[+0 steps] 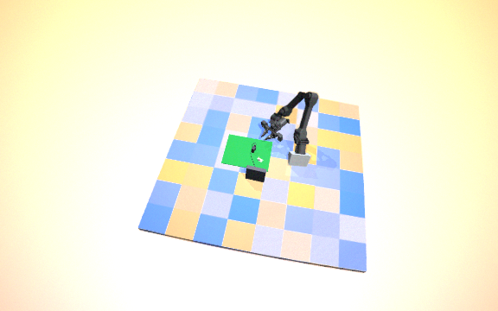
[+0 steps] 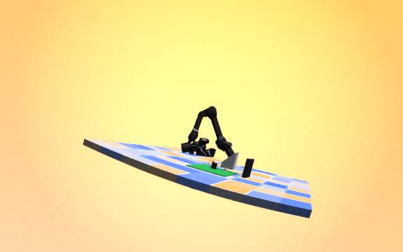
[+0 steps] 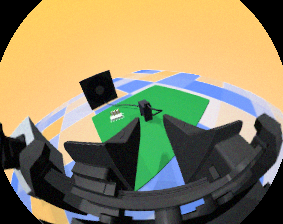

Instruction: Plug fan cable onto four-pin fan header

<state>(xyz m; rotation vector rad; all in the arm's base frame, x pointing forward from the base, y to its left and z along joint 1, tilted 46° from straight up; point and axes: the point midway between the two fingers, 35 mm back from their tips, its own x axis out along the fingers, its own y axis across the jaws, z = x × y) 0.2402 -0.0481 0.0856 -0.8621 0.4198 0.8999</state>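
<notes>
Now: gripper tip 4 cm short of the dark plug, 7 cm to the right of it and 4 cm above it. The rest, counted from my gripper tip: white four-pin header 2 cm behind, 13 cm to the left, 7 cm below; then green board 7 cm ahead, 9 cm to the left, 8 cm below; then black fan 2 cm behind, 27 cm to the left, 1 cm below.
</notes>
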